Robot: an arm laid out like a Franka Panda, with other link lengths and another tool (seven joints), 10 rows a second.
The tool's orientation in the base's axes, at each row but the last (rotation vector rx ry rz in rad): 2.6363, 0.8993, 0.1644; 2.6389, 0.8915, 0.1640; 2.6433, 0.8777, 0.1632; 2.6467, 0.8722, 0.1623; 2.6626, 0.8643, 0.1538; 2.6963, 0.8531, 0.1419
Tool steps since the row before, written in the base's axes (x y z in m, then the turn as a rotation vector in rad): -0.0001, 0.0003, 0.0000, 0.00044, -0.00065, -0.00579; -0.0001, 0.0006, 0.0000, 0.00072, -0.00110, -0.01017; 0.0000, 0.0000, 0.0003, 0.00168, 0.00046, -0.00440; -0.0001, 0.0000, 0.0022, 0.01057, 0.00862, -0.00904; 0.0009, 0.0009, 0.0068, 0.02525, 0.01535, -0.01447; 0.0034, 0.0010, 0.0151, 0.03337, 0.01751, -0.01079
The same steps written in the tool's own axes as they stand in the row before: 0.0001, -0.0003, -0.0001, -0.00003, -0.00137, 0.00568; 0.0003, -0.0005, -0.0002, -0.00007, -0.00246, 0.00996; 0.0000, 0.0001, -0.0003, 0.00163, -0.00100, 0.00433; -0.0001, 0.0007, -0.0021, 0.01363, -0.00386, 0.00820; 0.0013, 0.0022, -0.0064, 0.02947, -0.00277, 0.01437; 0.0034, 0.0059, -0.0139, 0.03735, 0.00116, 0.01183
